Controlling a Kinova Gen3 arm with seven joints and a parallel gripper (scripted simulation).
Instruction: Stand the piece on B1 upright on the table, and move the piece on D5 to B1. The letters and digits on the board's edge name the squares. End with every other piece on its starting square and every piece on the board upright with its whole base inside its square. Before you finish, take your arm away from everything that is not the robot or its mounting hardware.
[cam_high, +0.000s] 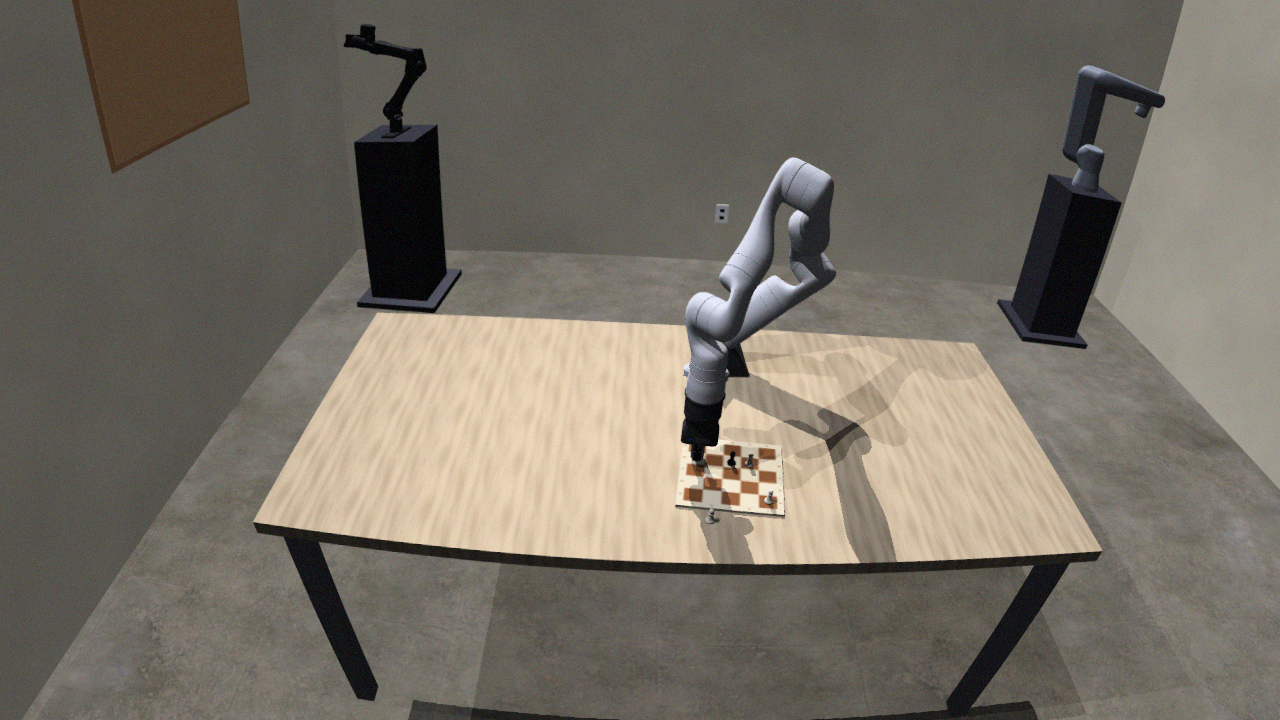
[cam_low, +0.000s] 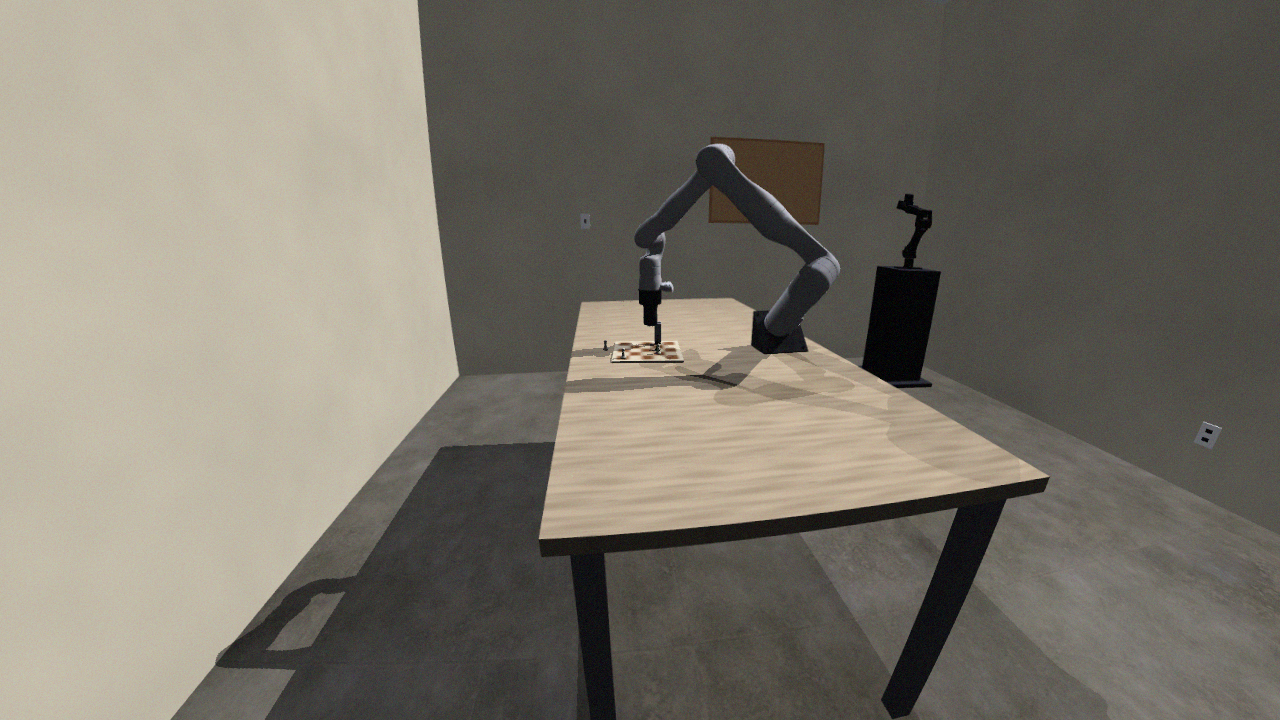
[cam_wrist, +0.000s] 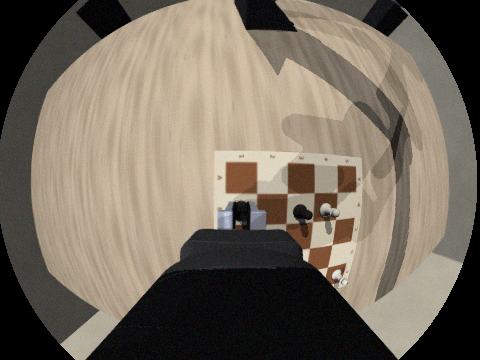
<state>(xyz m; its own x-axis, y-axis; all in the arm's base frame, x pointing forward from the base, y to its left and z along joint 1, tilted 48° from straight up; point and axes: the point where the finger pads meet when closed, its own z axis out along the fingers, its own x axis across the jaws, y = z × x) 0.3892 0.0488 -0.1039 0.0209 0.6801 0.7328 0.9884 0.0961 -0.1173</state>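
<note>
Now: the chessboard 8 cm to the left of my hand, 4 cm ahead of it and 3 cm below it.
</note>
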